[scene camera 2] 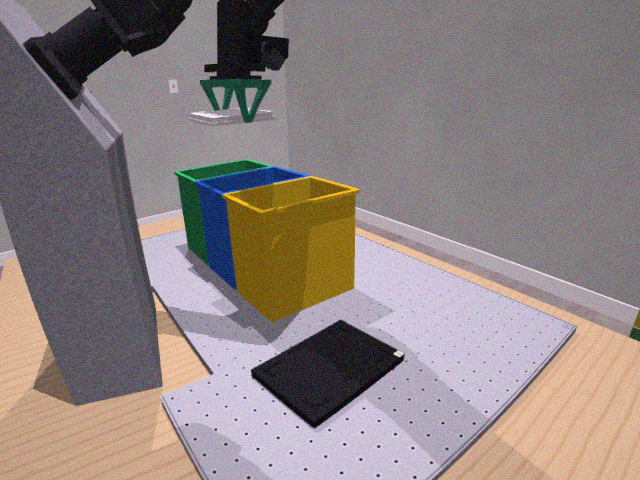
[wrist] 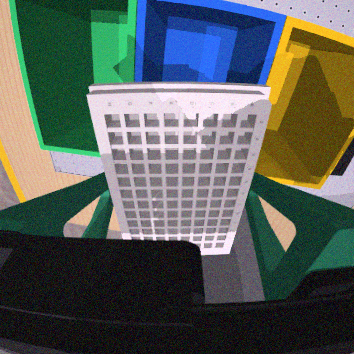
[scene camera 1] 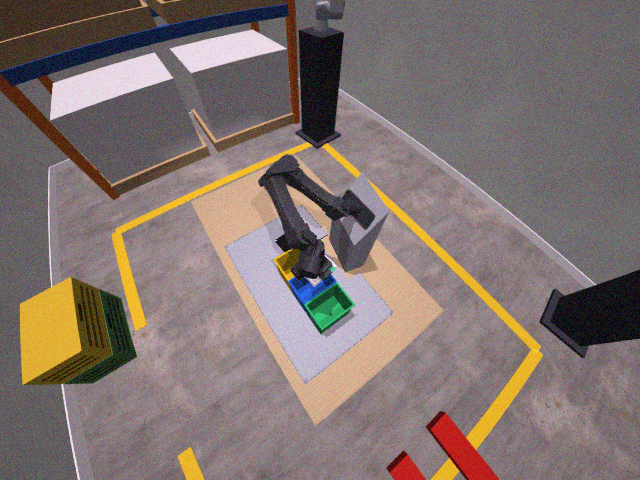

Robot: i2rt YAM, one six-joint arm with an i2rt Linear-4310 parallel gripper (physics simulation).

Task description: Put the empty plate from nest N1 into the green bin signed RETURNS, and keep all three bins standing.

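Frame: origin at the arm's base, x ahead, y left, z up, level; centimetres.
Seen in the pictures: gripper, fingertip midpoint: (scene camera 2: 234,120) (wrist: 178,177); arm's base, origin of the base link: (scene camera 2: 56,65) (scene camera 1: 357,208).
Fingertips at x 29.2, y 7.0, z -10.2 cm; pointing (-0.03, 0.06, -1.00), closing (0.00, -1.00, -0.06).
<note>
Offsets run from my fingertips to a thing's top centre. Level surfaces: height alone.
My gripper (scene camera 2: 235,114) (wrist: 178,177) is shut on the white plate @(dx -0.4, dy -0.1, dz +2.0 cm) (scene camera 2: 206,117) (wrist: 182,172), its green fingers on the two long sides. The plate looks level and hangs well above the bin rims. In the wrist view it overlaps parts of all three bins. The green bin @(dx +3.7, dy +11.9, dz -10.9 cm) (scene camera 1: 330,307) (scene camera 2: 192,222) (wrist: 55,75), the blue bin @(dx +2.1, dy -1.1, dz -10.9 cm) (scene camera 1: 299,290) (scene camera 2: 217,237) (wrist: 195,50) and the yellow bin @(dx +0.4, dy -14.1, dz -10.9 cm) (scene camera 2: 289,258) (wrist: 320,100) stand upright in a row. No RETURNS sign is readable. In scene camera 1 the arm hides most of the plate.
A flat black nest @(dx -10.3, dy -32.9, dz -27.4 cm) (scene camera 2: 325,372) lies on the perforated board @(dz -28.8 cm) (scene camera 2: 465,320) beside the yellow bin; its tag is unreadable. The grey arm pedestal (scene camera 1: 356,248) (scene camera 2: 77,258) stands beside the board. Yellow floor tape (scene camera 1: 434,242) surrounds the wooden surface @(dz -30.1 cm) (scene camera 1: 413,310).
</note>
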